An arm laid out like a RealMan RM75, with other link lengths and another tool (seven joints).
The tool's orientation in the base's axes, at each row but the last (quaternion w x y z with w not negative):
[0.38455, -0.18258, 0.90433, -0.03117]
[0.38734, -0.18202, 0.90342, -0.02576]
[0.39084, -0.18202, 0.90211, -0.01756]
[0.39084, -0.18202, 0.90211, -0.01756]
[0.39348, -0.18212, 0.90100, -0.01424]
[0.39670, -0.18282, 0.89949, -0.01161]
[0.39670, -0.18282, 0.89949, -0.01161]
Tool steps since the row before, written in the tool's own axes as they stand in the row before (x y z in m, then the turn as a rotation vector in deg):
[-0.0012, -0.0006, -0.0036, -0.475, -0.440, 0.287]
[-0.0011, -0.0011, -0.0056, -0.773, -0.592, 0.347]
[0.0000, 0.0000, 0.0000, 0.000, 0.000, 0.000]
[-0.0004, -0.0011, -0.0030, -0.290, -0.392, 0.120]
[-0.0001, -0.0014, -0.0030, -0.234, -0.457, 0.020]
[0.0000, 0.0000, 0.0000, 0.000, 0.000, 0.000]
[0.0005, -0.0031, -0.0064, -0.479, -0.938, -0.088]
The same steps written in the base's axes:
[-0.0016, -0.0004, 0.0035, 0.640, -0.217, 0.210]
[-0.0029, -0.0012, 0.0049, 0.919, -0.250, 0.402]
[0.0000, 0.0000, 0.0000, 0.000, 0.000, 0.000]
[-0.0015, -0.0012, 0.0026, 0.391, -0.253, 0.188]
[-0.0016, -0.0016, 0.0024, 0.305, -0.345, 0.228]
[0.0000, 0.0000, 0.0000, 0.000, 0.000, 0.000]
[-0.0039, -0.0039, 0.0045, 0.533, -0.724, 0.556]

